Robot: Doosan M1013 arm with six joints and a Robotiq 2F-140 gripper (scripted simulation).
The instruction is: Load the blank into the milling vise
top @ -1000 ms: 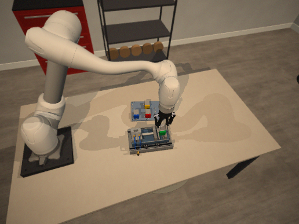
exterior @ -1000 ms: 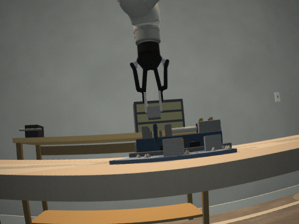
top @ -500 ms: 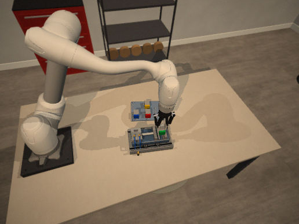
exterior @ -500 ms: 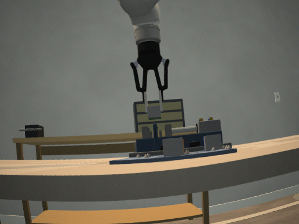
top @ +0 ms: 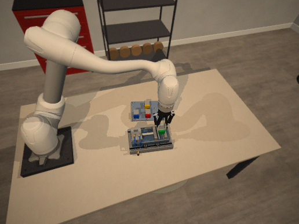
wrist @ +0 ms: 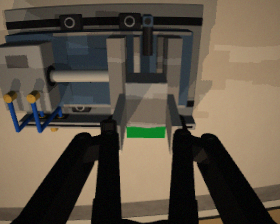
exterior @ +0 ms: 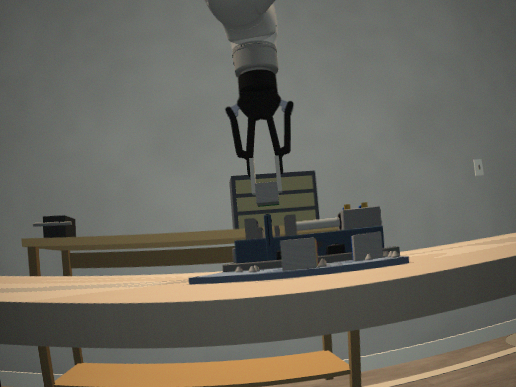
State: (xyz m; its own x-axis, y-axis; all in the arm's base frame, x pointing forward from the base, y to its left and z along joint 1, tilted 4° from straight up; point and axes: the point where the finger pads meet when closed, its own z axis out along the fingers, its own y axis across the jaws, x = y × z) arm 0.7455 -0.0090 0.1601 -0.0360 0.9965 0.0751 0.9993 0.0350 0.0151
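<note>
Now: the green-ended blank 30 mm below my hand. From my hand the other things lie so: work stop rod (90 mm below, 60 mm to the left); then fixed jaw (100 mm below, 30 mm ahead, 10 mm to the left); then moving jaw (100 mm below, 40 mm behind, 10 mm to the left).
</note>
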